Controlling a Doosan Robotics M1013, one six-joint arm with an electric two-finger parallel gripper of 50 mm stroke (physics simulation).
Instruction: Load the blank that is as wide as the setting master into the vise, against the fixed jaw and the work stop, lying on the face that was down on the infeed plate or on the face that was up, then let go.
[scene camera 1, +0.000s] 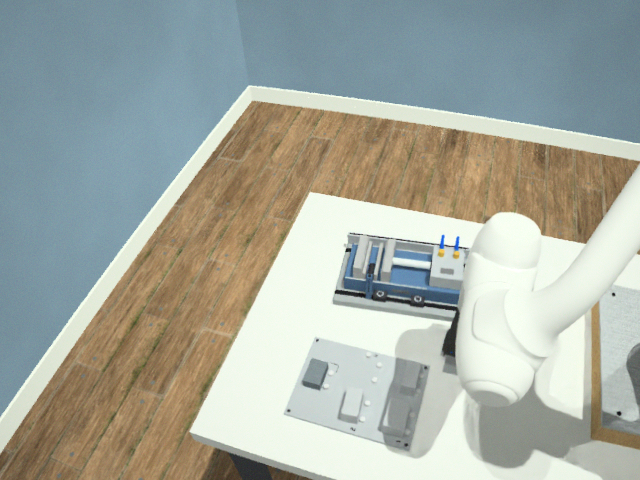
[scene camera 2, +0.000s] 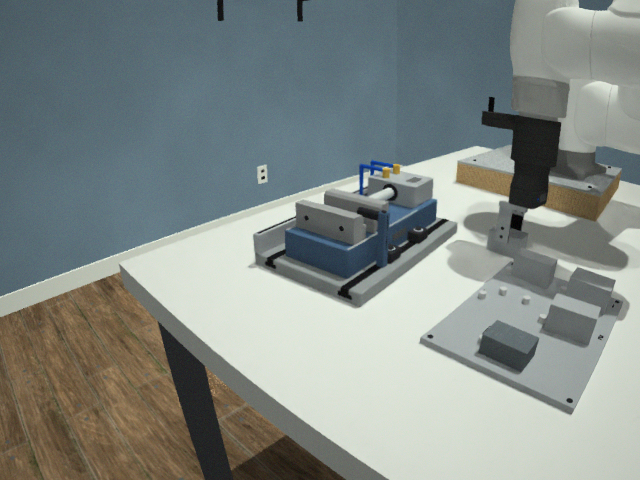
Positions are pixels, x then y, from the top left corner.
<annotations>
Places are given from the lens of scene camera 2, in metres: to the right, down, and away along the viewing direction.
my gripper (scene camera 2: 508, 237): 0.31, 0.00, 0.68
dark grey setting master (scene camera 2: 515, 348): 0.20, 0.11, 0.41
</annotations>
